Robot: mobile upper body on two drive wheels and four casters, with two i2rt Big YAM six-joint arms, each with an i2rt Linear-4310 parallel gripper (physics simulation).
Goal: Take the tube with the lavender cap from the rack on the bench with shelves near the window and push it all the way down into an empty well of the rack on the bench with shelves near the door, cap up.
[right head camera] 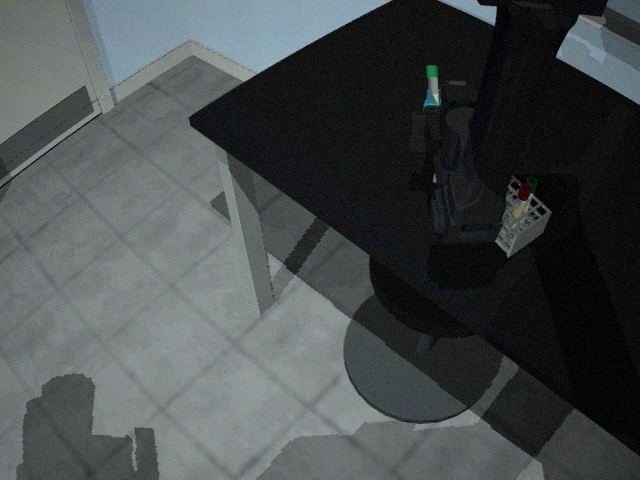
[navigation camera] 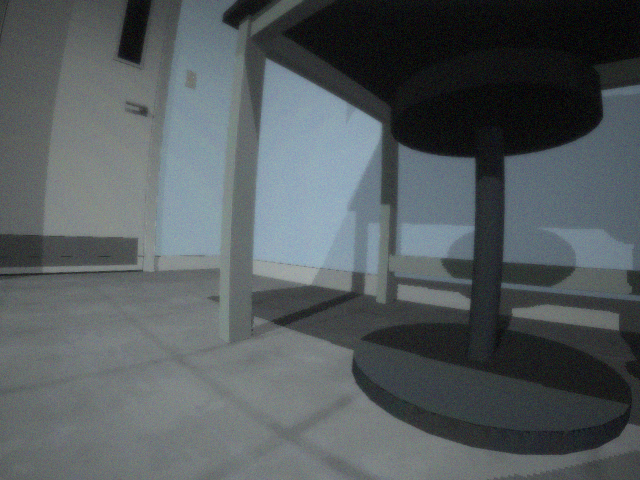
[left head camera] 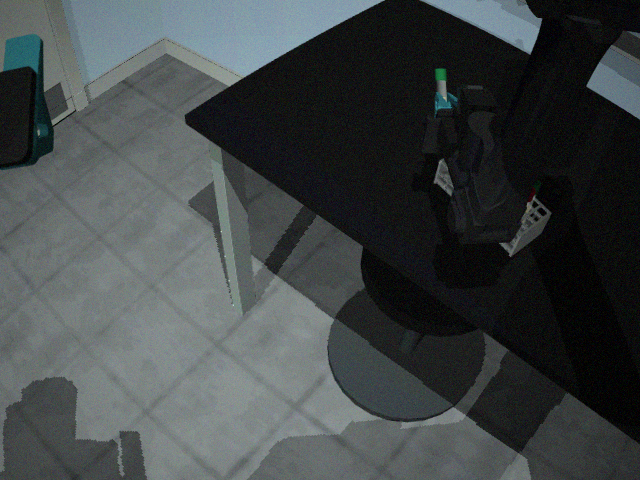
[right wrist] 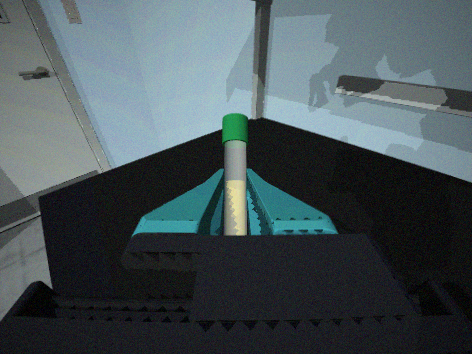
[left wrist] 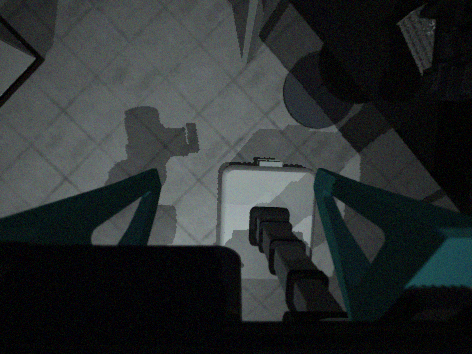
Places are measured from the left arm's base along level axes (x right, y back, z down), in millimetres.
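Pixels of known places: left gripper, fingertip midpoint: (left wrist: 237, 177); right gripper, fingertip midpoint: (right head camera: 433, 92) (left head camera: 441, 95) (right wrist: 235, 176).
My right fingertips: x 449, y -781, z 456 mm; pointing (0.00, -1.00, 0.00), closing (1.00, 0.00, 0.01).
Note:
Ahead of a thing's pixels: the offset from my right fingertips to its top centre. "pt": to the spot under its first point. Level surfaces: height alone.
My right gripper (left head camera: 445, 102) (right head camera: 433, 98) (right wrist: 235, 176) is shut on a green-capped tube (left head camera: 440, 85) (right head camera: 432, 81) (right wrist: 235, 157), held cap up above the bench. A white rack {dx +109, dy +75, dz +134 mm} (left head camera: 527, 235) (right head camera: 532, 235) stands at the right of the right arm's wrist, partly hidden. It holds a red-capped tube {dx +133, dy +136, dz +72 mm} (left head camera: 531, 195) (right head camera: 524, 192) and a green-capped one behind it. A white gridded piece {pt dx +29, dy +31, dz +163 mm} (left head camera: 444, 178) shows left of the wrist; I cannot tell if it is the same rack. My left gripper (left wrist: 237, 177) is open and empty, away from the bench. No lavender cap shows.
The black bench top {dz +191 mm} (left head camera: 320, 113) (right head camera: 330, 118) (right wrist: 100, 215) reaches toward the blue wall corner. A round stool {pt dx +19, dy +57, dz +923 mm} (left head camera: 382, 372) (right head camera: 398, 377) (navigation camera: 465, 387) stands partly under its front edge, near a pale bench leg (left head camera: 227, 227) (right head camera: 242, 232) (navigation camera: 238, 206). A door (right wrist: 45, 120) (navigation camera: 98, 155) is at the left.

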